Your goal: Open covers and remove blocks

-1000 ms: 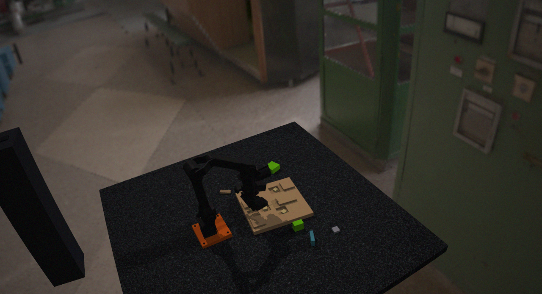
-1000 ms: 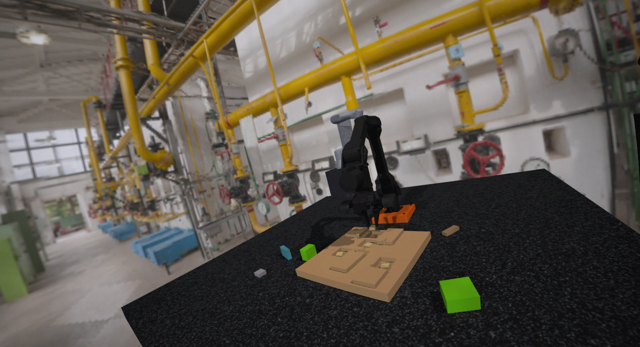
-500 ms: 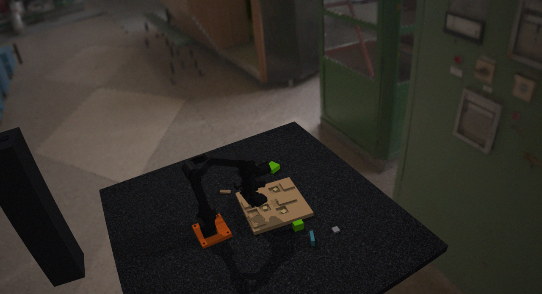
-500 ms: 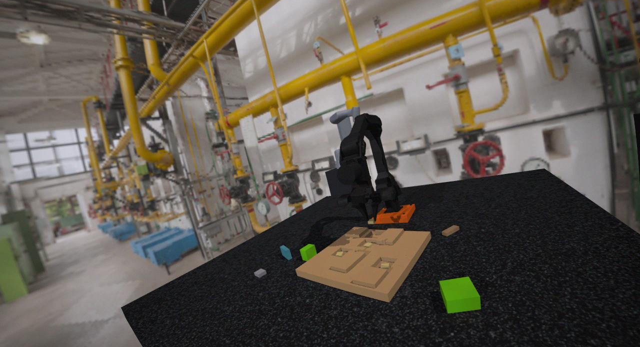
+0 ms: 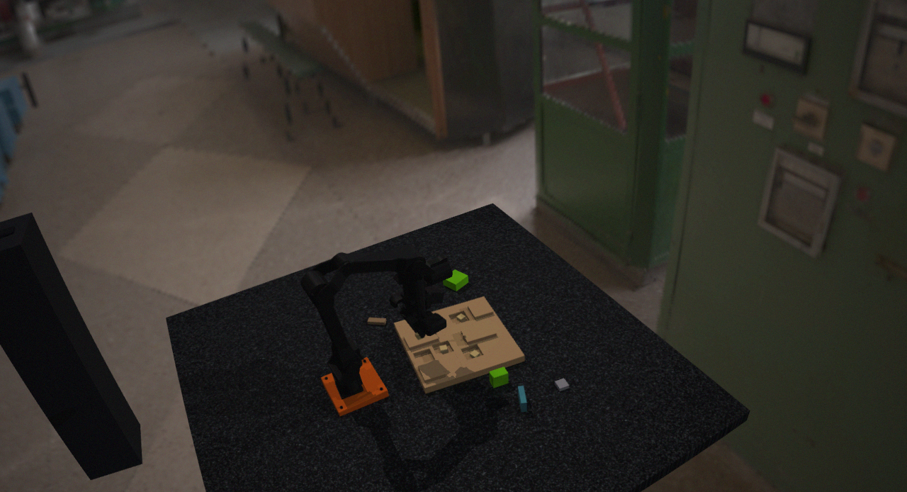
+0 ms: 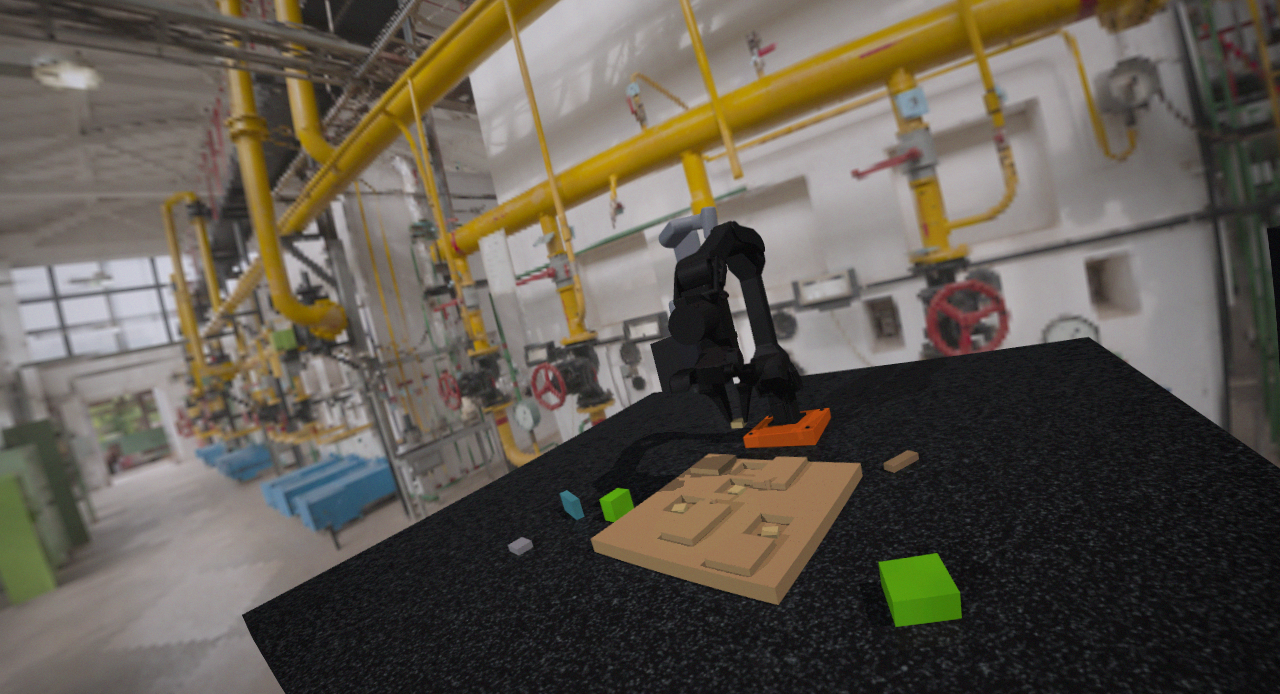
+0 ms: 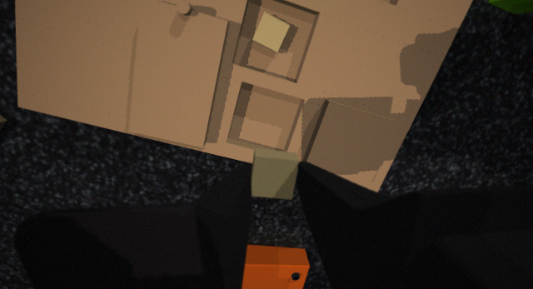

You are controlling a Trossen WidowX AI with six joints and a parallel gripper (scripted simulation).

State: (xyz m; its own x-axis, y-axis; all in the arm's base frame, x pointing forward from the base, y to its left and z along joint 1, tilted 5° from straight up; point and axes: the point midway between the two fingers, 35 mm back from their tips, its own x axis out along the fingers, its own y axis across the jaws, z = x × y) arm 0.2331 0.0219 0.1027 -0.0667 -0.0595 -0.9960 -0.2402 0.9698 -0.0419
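The tan puzzle board is 110 mm ahead of my gripper tip, 80 mm below it and 20 mm to the left of it. Also, from my gripper tip: teal block 270 mm to the right, 170 mm ahead, 90 mm below; small green cube 170 mm to the right, 150 mm ahead, 80 mm below; large green block 290 mm to the left, 230 mm ahead, 90 mm below.
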